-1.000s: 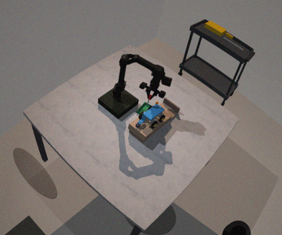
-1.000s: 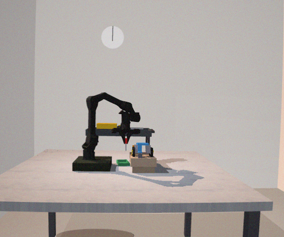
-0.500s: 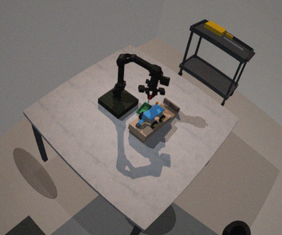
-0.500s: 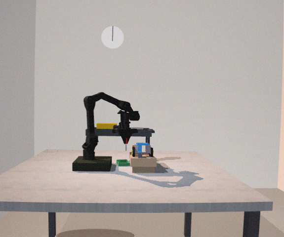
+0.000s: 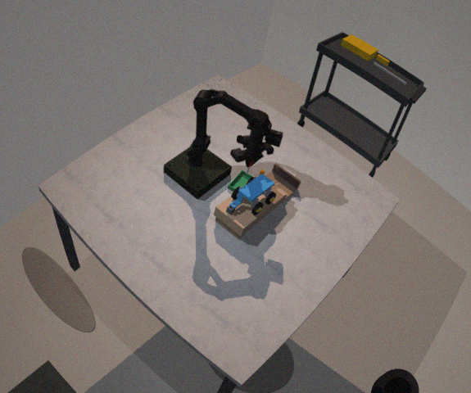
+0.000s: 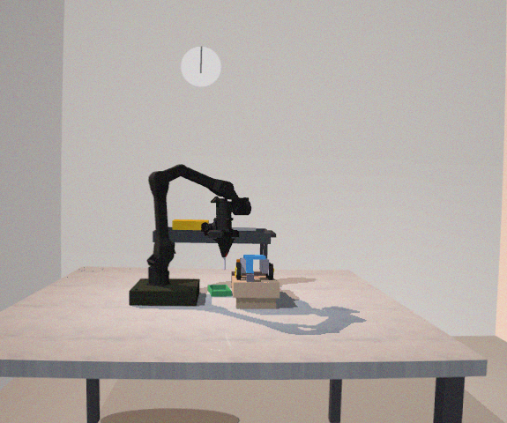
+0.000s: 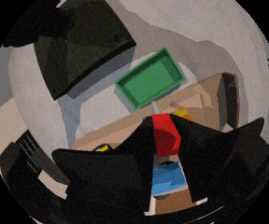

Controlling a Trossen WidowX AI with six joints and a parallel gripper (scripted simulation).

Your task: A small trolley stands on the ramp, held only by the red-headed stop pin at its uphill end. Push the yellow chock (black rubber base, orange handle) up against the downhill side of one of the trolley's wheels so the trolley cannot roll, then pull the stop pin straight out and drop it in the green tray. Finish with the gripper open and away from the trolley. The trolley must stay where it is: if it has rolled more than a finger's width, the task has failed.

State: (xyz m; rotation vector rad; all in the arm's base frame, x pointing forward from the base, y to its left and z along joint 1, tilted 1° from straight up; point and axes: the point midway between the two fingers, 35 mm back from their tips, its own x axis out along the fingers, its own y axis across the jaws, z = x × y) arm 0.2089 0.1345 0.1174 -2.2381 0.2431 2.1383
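My gripper tip is now right at the red-headed stop pin. Also, from my gripper tip: green tray (140 mm below, 20 mm behind); then yellow chock (50 mm below, 50 mm ahead, 20 mm to the left); then blue-decked trolley (120 mm ahead, 60 mm to the right, 20 mm below).
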